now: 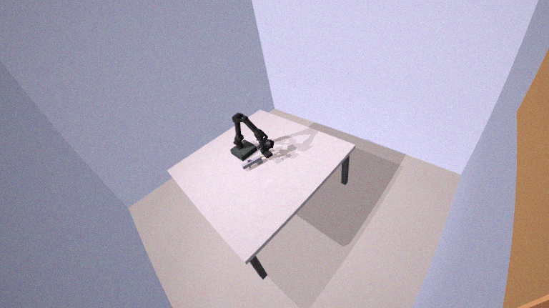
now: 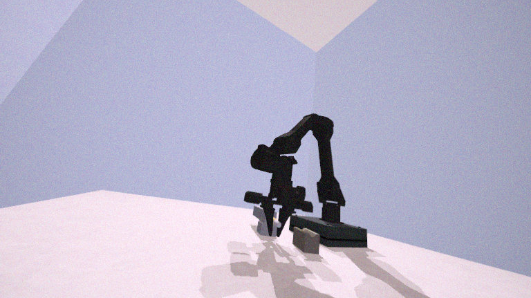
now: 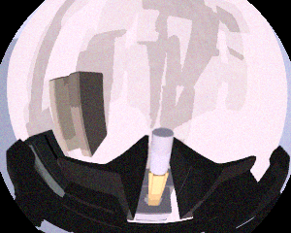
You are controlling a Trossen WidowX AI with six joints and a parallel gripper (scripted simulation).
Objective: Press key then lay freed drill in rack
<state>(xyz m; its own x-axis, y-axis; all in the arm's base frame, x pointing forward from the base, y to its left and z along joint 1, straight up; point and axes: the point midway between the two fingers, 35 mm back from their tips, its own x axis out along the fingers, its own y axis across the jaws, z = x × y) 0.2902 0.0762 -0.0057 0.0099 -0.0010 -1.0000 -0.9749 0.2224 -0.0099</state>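
Right now my gripper tip is 10 mm past the drill, 40 mm to the left of it and 30 mm below it. From my gripper tip the other things lie so: grey-brown notched block 70 mm behind, 40 mm to the left, 10 mm above; then pale grey block 30 mm behind, 140 mm to the right, 30 mm above.
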